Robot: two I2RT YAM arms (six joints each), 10 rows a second.
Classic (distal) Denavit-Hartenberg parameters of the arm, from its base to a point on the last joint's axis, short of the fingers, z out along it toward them. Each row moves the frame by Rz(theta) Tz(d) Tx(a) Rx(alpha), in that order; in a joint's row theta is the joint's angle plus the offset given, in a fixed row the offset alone. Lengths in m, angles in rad.
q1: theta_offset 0, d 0.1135, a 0.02, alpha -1.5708
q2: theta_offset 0, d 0, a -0.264, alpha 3.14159
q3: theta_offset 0.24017, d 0, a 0.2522, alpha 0
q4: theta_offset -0.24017, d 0, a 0.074, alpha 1.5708
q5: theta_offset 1.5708, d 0, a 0, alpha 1.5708
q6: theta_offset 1.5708, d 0.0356, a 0, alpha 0
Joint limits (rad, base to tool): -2.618..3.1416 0..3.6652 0..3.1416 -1.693..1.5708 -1.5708..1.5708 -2.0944..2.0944
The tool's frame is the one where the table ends.
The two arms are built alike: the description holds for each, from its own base.
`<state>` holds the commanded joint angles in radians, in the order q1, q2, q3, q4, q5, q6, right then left.
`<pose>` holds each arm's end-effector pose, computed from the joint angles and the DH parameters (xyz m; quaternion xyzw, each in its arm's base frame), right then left.
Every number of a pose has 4 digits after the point. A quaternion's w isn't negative.
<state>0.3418 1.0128 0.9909 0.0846 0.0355 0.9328 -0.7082 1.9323 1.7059 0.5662 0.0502 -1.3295</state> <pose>0.2226 0.0778 0.3989 0.2117 0.6510 0.4239 0.5930 0.3549 -0.3063 0.4004 -0.1569 0.5558 -0.7026 0.4156</pose>
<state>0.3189 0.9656 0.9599 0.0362 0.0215 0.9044 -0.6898 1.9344 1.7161 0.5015 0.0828 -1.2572</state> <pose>0.2136 0.0697 0.3925 0.2083 0.6644 0.4060 0.5919 0.3616 -0.3021 0.3963 -0.1361 0.5850 -0.6747 0.4289</pose>
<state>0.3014 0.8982 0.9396 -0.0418 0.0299 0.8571 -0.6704 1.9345 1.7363 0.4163 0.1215 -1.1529</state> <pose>0.1983 0.0605 0.3900 0.2041 0.6771 0.3781 0.5974 0.3677 -0.2970 0.3945 -0.1033 0.6180 -0.6386 0.4467</pose>
